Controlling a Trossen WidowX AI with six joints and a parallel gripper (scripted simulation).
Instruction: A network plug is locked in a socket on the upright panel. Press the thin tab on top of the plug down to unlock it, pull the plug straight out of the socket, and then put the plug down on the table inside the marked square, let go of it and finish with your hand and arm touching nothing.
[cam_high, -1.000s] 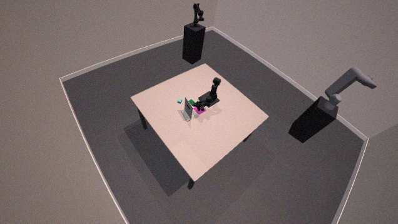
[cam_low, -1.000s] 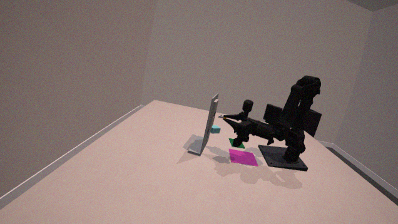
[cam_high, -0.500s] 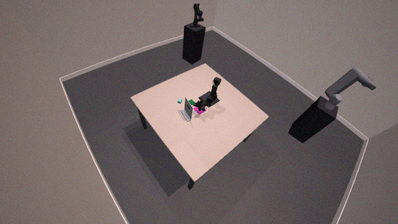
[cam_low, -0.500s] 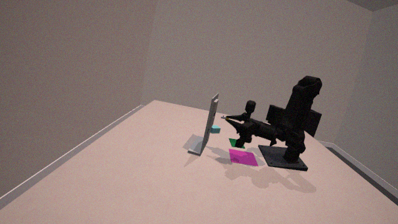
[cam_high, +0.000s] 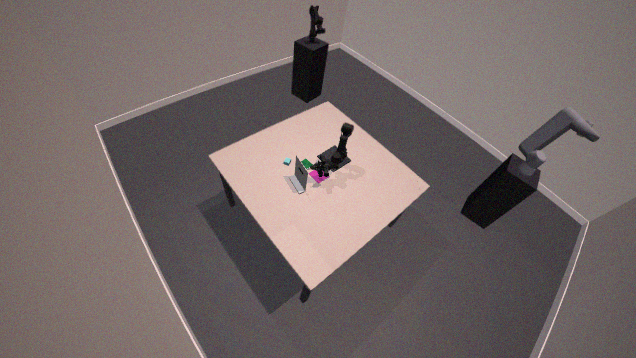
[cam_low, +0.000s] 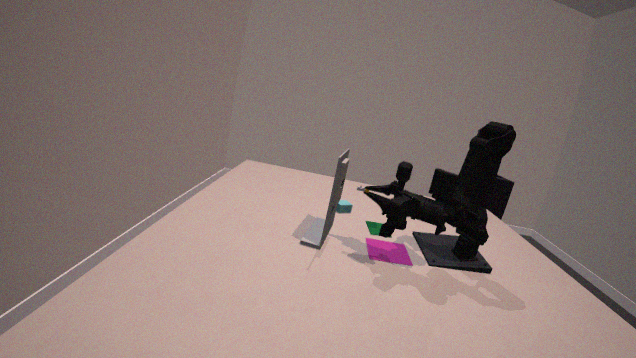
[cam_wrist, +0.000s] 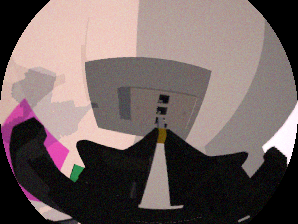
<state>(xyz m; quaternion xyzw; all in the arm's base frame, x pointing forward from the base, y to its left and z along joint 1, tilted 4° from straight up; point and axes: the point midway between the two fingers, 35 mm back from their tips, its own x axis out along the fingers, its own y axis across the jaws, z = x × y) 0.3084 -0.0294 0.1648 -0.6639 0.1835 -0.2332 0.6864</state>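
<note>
Now: gripper tip 16 cm above the magenta square, 10 cm past it and 2 cm to the right of it. Round my gripper tip: grey upright panel 7 cm ahead, 5 cm below, 3 cm to the right; then plug right at my gripper tip.
</note>
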